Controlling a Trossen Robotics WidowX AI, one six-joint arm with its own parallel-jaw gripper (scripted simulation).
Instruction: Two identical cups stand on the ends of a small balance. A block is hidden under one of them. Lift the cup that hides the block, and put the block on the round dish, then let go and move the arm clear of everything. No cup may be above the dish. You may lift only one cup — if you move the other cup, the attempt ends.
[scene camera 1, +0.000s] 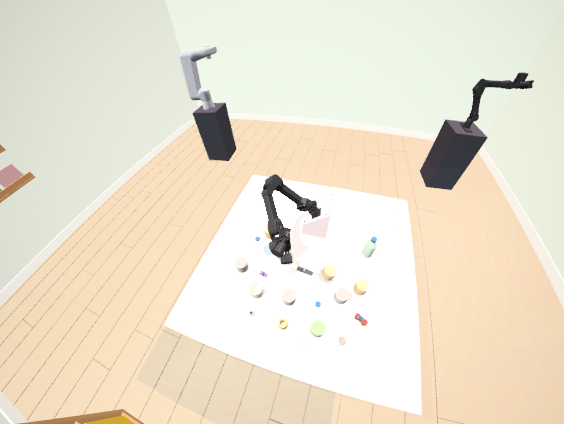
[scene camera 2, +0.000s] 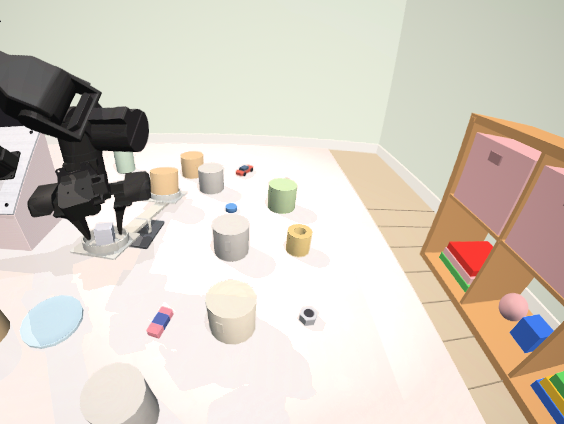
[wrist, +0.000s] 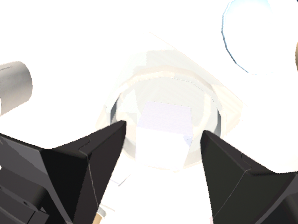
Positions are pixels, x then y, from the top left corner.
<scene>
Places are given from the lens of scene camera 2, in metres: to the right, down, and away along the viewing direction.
my gripper (scene camera 2: 105, 236): -0.30, 0.04, 0.42
tan cup (scene camera 2: 164, 181): -0.28, -0.07, 0.62
cream cup (scene camera 2: 231, 305): -0.07, 0.12, 0.36
grey cup (scene camera 2: 230, 232): -0.09, 0.04, 0.50
The marked spots on the tan cup and the cream cup are 0.39 m apart.
</scene>
